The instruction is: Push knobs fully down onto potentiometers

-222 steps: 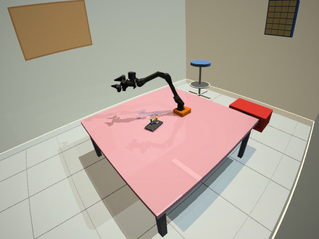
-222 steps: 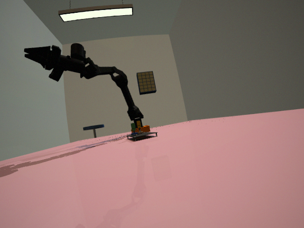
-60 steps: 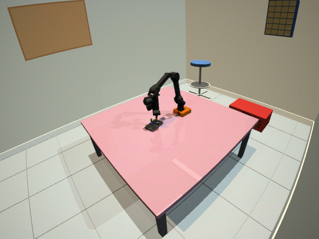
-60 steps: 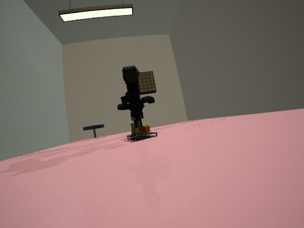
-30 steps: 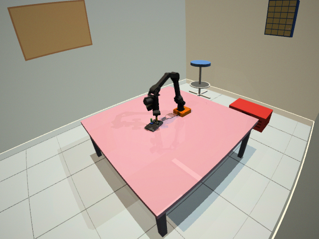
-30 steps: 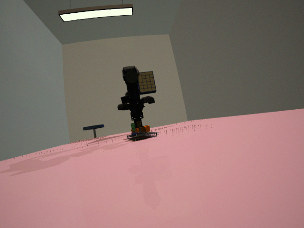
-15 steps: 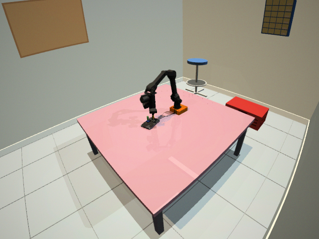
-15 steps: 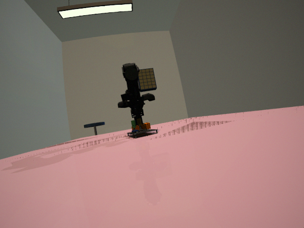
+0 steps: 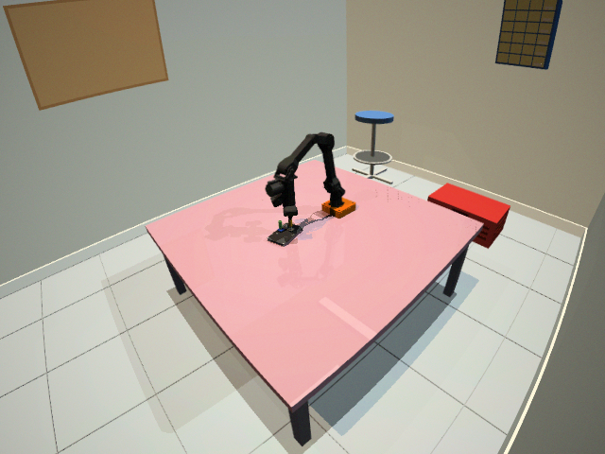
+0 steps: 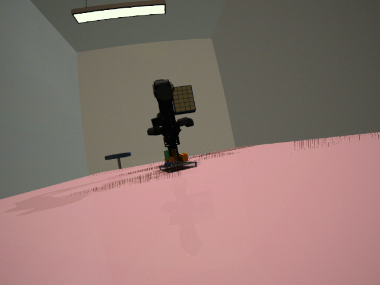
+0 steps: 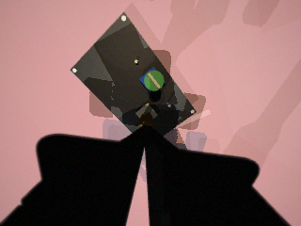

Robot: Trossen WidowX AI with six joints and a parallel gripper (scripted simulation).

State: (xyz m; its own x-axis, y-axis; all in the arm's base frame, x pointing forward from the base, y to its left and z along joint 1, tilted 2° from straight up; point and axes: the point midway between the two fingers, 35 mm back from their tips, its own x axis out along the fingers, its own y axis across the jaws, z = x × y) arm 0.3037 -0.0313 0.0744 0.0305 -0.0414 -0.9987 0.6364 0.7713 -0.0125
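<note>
Right now the green knob is 40 mm ahead of my gripper tip, 30 mm to the right of it and 20 mm below it. From my gripper tip the other things lie so: yellow-brown knob 10 mm below.
</note>
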